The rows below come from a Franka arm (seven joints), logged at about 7 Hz.
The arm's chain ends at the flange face. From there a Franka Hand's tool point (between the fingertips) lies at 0.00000 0.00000 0.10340 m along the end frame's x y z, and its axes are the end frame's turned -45 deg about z.
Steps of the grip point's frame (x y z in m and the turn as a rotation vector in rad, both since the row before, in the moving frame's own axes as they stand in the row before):
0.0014 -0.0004 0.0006 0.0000 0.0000 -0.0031
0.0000 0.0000 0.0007 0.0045 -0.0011 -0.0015
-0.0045 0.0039 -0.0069 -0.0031 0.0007 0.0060
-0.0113 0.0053 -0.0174 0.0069 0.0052 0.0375
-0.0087 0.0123 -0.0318 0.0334 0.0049 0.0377
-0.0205 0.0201 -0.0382 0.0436 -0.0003 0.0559
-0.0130 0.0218 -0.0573 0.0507 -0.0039 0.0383
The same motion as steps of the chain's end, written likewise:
0.0007 -0.0013 0.0006 0.0000 0.0000 -0.0031
0.0004 0.0002 0.0007 0.0024 -0.0040 -0.0015
-0.0007 0.0058 -0.0069 -0.0017 0.0027 0.0060
-0.0041 0.0126 -0.0174 0.0086 -0.0012 0.0375
0.0046 0.0177 -0.0317 0.0271 -0.0202 0.0377
0.0028 0.0320 -0.0381 0.0306 -0.0310 0.0559
0.0101 0.0281 -0.0572 0.0331 -0.0386 0.0383

